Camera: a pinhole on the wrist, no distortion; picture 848 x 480 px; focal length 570.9 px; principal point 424.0 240.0 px. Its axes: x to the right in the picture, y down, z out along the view. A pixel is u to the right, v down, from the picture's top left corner.
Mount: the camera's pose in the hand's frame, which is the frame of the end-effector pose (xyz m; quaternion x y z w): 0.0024 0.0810 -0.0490 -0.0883 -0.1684 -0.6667 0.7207
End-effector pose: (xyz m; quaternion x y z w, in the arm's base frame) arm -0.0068 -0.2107 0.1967 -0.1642 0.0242 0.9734 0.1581
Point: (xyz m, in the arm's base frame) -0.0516 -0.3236 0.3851
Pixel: 528.9 164.2
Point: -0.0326 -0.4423 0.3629
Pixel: 252.1 75.5
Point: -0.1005 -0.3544 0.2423
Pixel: 247.6 429.3
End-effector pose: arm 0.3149 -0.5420 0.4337 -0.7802 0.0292 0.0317 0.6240
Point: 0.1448 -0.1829 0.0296
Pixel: 361.4 171.9
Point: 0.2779 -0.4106 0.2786
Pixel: 513.7 235.5
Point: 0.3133 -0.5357 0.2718
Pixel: 232.2 374.6
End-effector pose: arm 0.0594 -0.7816 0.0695 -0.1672 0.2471 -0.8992 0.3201
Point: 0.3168 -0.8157 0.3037
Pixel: 730.2 63.4
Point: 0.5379 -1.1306 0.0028
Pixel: 81.0 165.9
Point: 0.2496 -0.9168 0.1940
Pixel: 561.9 230.0
